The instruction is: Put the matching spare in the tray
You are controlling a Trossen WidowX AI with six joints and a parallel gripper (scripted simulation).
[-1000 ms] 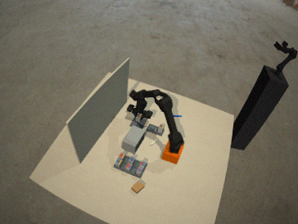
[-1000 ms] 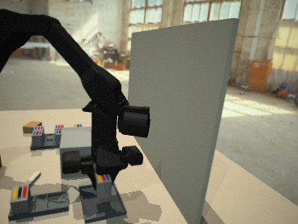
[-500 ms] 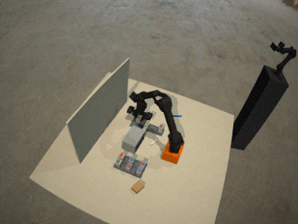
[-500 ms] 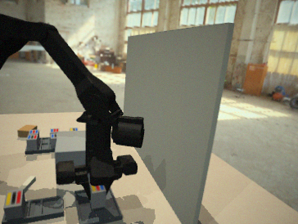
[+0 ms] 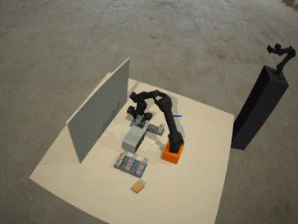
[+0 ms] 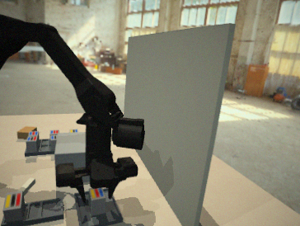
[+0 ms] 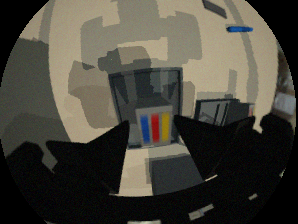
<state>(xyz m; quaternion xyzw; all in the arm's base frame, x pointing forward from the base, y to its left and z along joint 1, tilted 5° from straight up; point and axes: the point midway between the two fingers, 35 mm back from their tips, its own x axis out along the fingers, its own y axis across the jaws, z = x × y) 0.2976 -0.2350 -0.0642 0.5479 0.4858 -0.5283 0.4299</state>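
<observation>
Now: gripper tip 2 cm above the dark tray. Also, from my gripper tip: grey mounted unit (1 cm behind, 22 cm to the left, 3 cm above); then tall grey panel (23 cm ahead, 15 cm to the left, 20 cm above); then blue marker pen (26 cm behind, 14 cm to the right, 2 cm below).
</observation>
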